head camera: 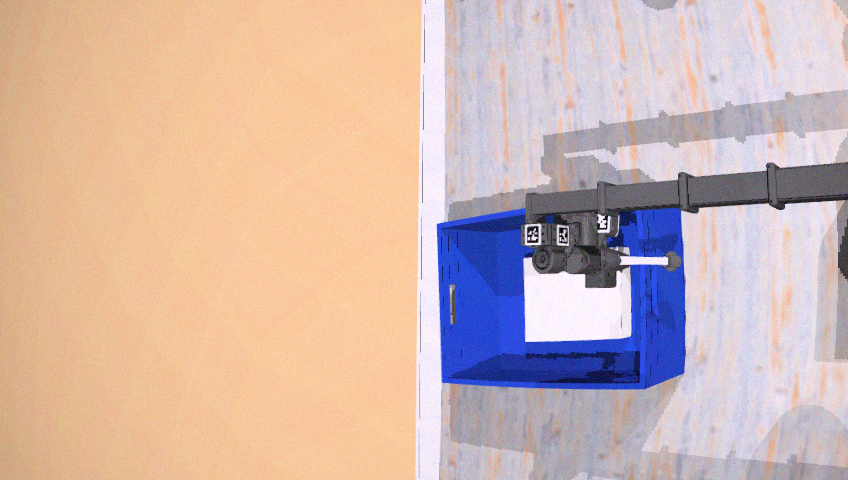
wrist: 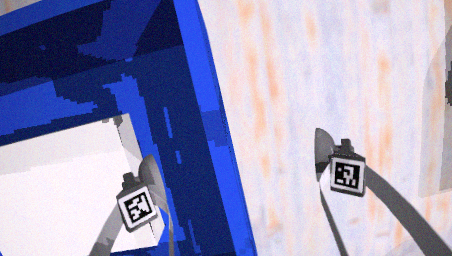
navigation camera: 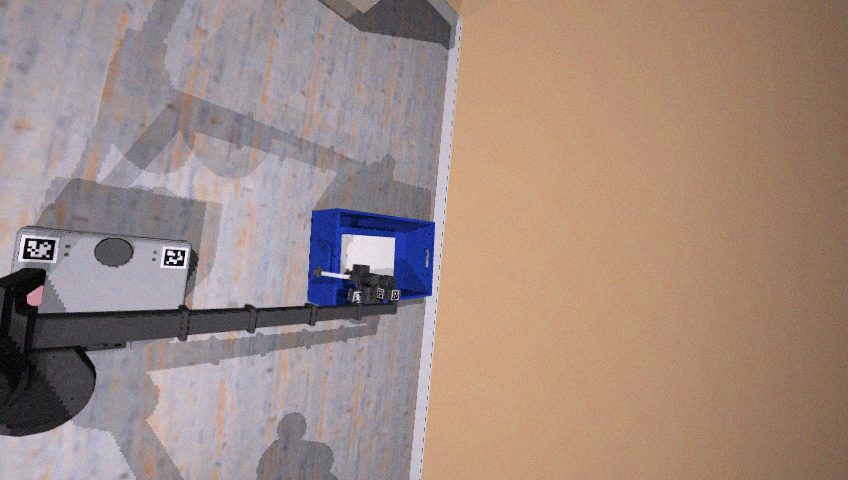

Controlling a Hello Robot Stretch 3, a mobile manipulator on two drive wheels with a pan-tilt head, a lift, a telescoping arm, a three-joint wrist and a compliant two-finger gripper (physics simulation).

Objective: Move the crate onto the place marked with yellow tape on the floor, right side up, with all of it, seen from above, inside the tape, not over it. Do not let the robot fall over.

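Seen in the pictures: gripper, between the fingertips: [navigation camera: 330, 272]; robot's base, origin of its link: [navigation camera: 114, 250].
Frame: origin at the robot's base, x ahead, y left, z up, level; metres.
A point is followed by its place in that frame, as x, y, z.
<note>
The blue crate [head camera: 666, 333] {0.128, -0.615, 0.118} [navigation camera: 322, 237] {0.115, -0.616, 0.114} [wrist: 197, 55] stands upright on the floor, open side up, one end close to the wall. A white box [head camera: 574, 315] {0.096, -0.908, 0.071} [navigation camera: 374, 249] {0.091, -0.930, 0.071} [wrist: 55, 195] lies inside it. My gripper [head camera: 672, 261] [navigation camera: 318, 273] {-0.022, -0.622, 0.199} [wrist: 236, 159] {-0.022, -0.622, 0.199} is open and points down over the crate's end wall nearest my base. In the wrist view one finger is over the crate's inside and the other over the floor outside, with the rim between them and a gap on both sides. Whether the fingertips are below the rim is unclear. The yellow tape does not show.
A tan wall [head camera: 208, 237] {-0.077, -1.458, 0.754} [navigation camera: 624, 237] {0.231, -1.459, 1.065} with a white skirting board [head camera: 431, 118] {-0.466, -1.443, 0.054} [navigation camera: 423, 386] {-0.730, -1.442, 0.047} runs past the crate's far end. My arm [head camera: 726, 187] {-0.107, -0.307, 0.551} [navigation camera: 220, 321] {-0.103, -0.173, 0.554} reaches out along the crate's side. My base [navigation camera: 119, 285] {-0.084, -0.020, 0.159} stands apart from the crate. Shadows lie on the floor.
</note>
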